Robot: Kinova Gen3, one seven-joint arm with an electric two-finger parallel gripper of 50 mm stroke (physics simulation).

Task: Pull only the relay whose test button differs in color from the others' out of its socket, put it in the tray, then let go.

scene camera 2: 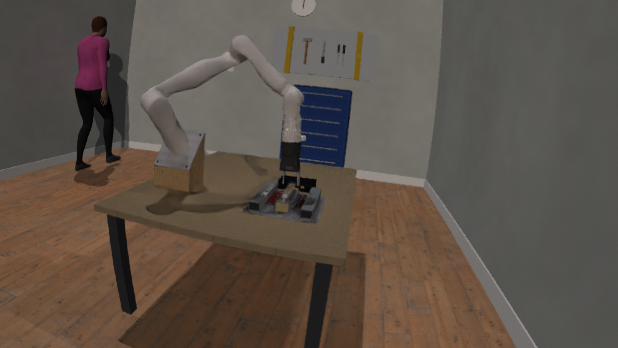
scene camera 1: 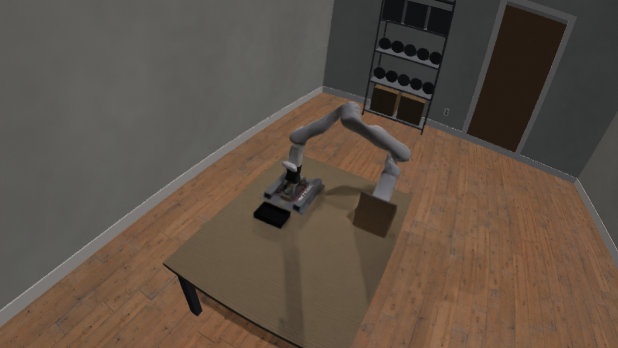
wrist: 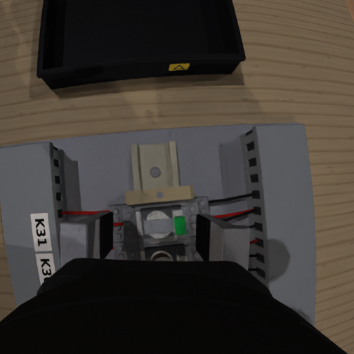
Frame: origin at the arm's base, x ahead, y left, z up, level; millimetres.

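Where they show: gripper, fingertip midpoint: [scene camera 2: 291,184] [scene camera 1: 288,191]; arm's base at its link origin: [scene camera 2: 180,146] [scene camera 1: 379,201].
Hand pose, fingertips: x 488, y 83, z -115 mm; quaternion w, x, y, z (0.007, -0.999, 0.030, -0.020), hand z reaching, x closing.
Observation:
Things, the pixels of their top centre, and the offset from my fingertips. "spot": a spot on its surface instead.
- black tray at its top centre: [scene camera 2: 297,180] [scene camera 1: 272,212] dx -10, dy +176, dz -24 mm
- grey panel at a spot on its surface: [scene camera 1: 280,202] spot: dx +16, dy +53, dz -53 mm
The relay with the green test button [wrist: 180,225] has a clear top with a round part [wrist: 159,226] and stands in the socket nearest the end stop. My gripper [scene camera 1: 294,188] [scene camera 2: 291,182] [wrist: 154,231] is open and empty, pointing down, with one finger on each side of this relay. Finger height against the relay is hard to tell. A second relay [wrist: 162,256] shows partly behind it; its button and any further relays are hidden by the gripper body in the wrist view. The black tray [scene camera 1: 271,215] [scene camera 2: 311,183] [wrist: 115,75] shows no relay in its visible part.
The grey panel [scene camera 1: 280,202] [wrist: 100,167] carries the sockets, a tan end stop [wrist: 175,193] and the rail [wrist: 155,157]. Slotted wire ducts [wrist: 280,190] stand along both sides, with red and black wires. A K31 label [wrist: 41,232] lies on the left duct. A person [scene camera 2: 91,65] stands beyond the table.

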